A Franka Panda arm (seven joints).
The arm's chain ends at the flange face. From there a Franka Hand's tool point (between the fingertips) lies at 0.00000 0.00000 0.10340 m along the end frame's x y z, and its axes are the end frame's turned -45 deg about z.
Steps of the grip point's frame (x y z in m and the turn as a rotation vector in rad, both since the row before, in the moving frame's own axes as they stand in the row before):
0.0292, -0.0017, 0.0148, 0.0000, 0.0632, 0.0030
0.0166, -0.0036, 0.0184, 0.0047, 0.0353, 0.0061
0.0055, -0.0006, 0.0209, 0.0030, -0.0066, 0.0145
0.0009, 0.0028, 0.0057, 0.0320, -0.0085, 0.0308
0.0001, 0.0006, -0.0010, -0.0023, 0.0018, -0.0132
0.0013, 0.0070, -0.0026, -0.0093, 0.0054, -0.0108
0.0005, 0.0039, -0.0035, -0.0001, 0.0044, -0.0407
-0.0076, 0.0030, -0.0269, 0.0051, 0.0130, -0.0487
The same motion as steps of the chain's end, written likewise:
0.0148, -0.0172, 0.0150, 0.0447, 0.0447, 0.0030
0.0069, -0.0114, 0.0185, 0.0283, 0.0216, 0.0061
0.0042, -0.0046, 0.0209, -0.0025, -0.0068, 0.0145
0.0055, 0.0031, 0.0058, 0.0166, -0.0286, 0.0308
0.0002, 0.0003, -0.0010, -0.0004, 0.0029, -0.0132
0.0048, 0.0038, -0.0026, -0.0028, 0.0104, -0.0108
0.0028, 0.0027, -0.0035, 0.0030, 0.0032, -0.0407
-0.0038, 0.0088, -0.0269, 0.0128, 0.0056, -0.0487

